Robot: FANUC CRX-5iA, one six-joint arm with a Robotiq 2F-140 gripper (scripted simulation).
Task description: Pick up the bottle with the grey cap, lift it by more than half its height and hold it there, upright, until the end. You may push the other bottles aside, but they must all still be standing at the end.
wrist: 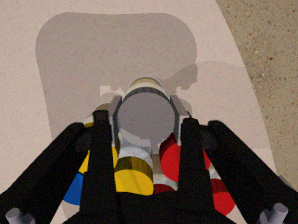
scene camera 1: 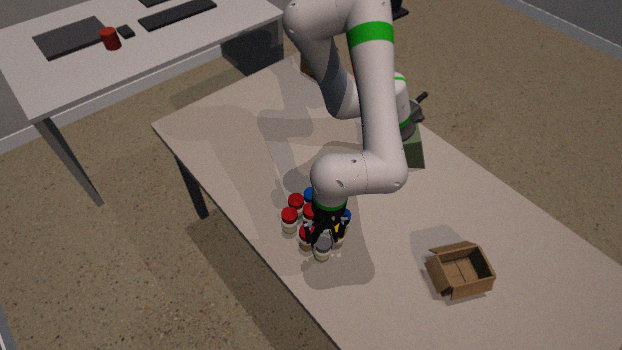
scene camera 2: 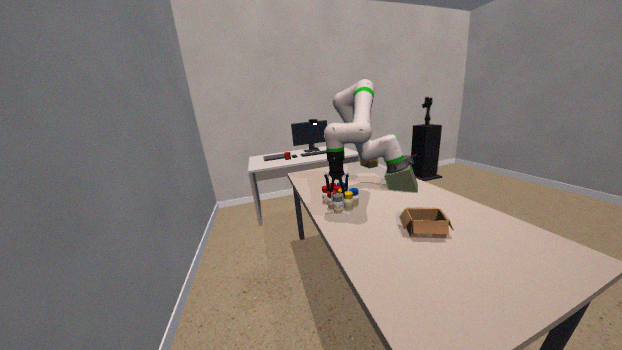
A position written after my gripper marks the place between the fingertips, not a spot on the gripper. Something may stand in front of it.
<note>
I see my gripper (scene camera 1: pixel 322 248) and a grey-capped bottle (wrist: pixel 145 118).
My gripper shows as well in the wrist view (wrist: pixel 145 106).
</note>
